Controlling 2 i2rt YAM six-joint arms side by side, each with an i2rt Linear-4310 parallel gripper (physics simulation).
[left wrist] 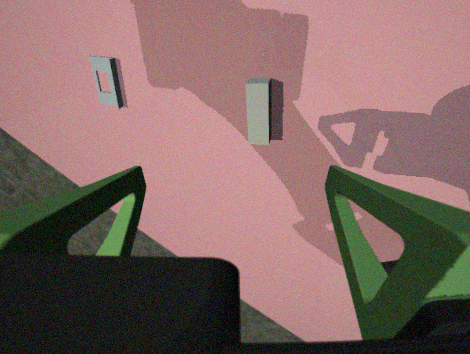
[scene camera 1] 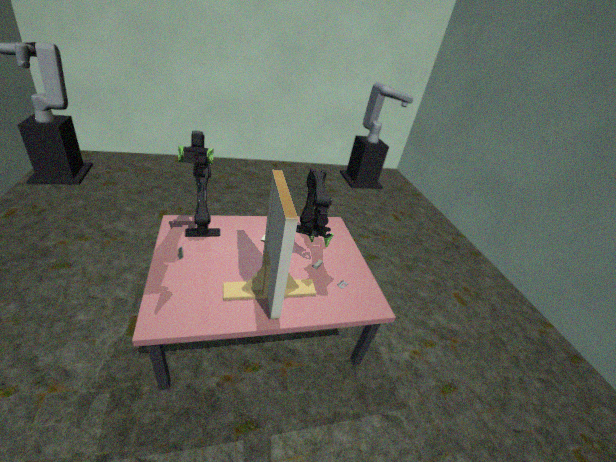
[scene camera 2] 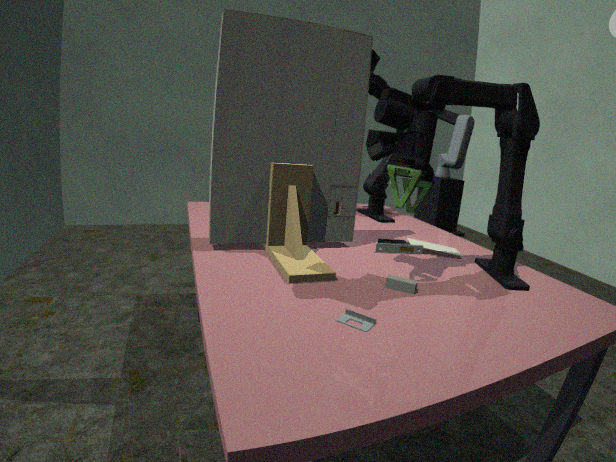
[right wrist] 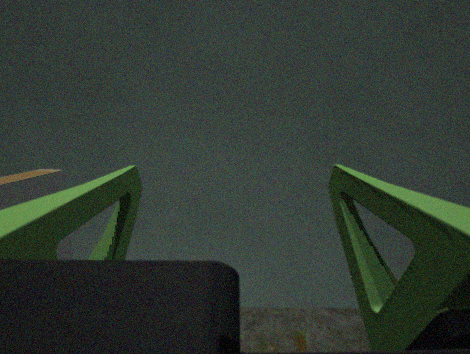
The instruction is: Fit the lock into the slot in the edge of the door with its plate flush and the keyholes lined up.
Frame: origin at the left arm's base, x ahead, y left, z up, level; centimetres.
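Seen in the pictures: left gripper, fingertip midpoint: [left wrist: 235,176] [scene camera 1: 319,244] [scene camera 2: 404,210]; right gripper, fingertip midpoint: [scene camera 1: 194,154] [right wrist: 235,176]; left arm's base, link origin: [scene camera 2: 499,274]; right arm's base, link origin: [scene camera 1: 203,232] [scene camera 2: 374,216].
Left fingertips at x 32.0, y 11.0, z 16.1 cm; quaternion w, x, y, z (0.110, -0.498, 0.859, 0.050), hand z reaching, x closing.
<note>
Offsets run from my left fingertips to a thing's top centre. Level surfaces: height alone.
The grey door @[dx +25.2, dy -19.5, dz +40.9 cm] [scene camera 1: 281,265] [scene camera 2: 290,100] stands upright in a yellow stand. Its keyhole [scene camera 2: 337,208] shows low near the edge at the right in scene camera 2. What looks like the lock @[dx -5.9, dy -26.5, dz -13.5 cm] [scene camera 2: 398,247], a long grey plate with a brassy bolt and a dark body, lies on the table beside that edge. The slot is hidden. My left gripper [scene camera 1: 320,242] [scene camera 2: 408,209] [left wrist: 235,176] is open and empty, pointing down above the table; in scene camera 2 it shows above the lock. My right gripper [scene camera 1: 196,152] [right wrist: 235,176] is open and empty, raised high above its base.
A grey block @[dx -1.3, dy +2.0, dz -13.9 cm] [scene camera 1: 317,264] [scene camera 2: 401,284] [left wrist: 258,112] and a bent plate with an opening @[dx +9.6, dy +17.3, dz -15.1 cm] [scene camera 1: 342,284] [scene camera 2: 367,326] [left wrist: 103,101] lie on the pink table @[dz -16.1 cm] [scene camera 1: 200,320] [scene camera 2: 300,400]. A white wedge-like piece @[dx -18.5, dy -28.4, dz -13.9 cm] [scene camera 2: 435,248] lies by the lock. A small dark piece @[dx +17.9, dy -70.5, dz -8.5 cm] [scene camera 1: 180,253] is at the left.
</note>
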